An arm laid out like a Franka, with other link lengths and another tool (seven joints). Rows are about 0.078 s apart.
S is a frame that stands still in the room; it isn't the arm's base.
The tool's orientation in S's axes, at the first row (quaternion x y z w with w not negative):
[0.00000 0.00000 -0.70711 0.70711]
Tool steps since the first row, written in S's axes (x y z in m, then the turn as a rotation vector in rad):
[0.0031 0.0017 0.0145 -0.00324 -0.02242 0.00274]
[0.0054 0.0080 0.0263 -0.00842 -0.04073 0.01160]
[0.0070 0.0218 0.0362 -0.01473 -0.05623 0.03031]
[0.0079 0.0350 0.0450 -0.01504 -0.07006 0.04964]
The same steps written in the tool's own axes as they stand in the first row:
[-0.0017 0.0031 0.0145 0.02242 -0.00324 0.00274]
[-0.0080 0.0054 0.0263 0.04073 -0.00842 0.01160]
[-0.0218 0.0070 0.0362 0.05623 -0.01473 0.03031]
[-0.0350 0.0079 0.0450 0.07006 -0.01504 0.04964]

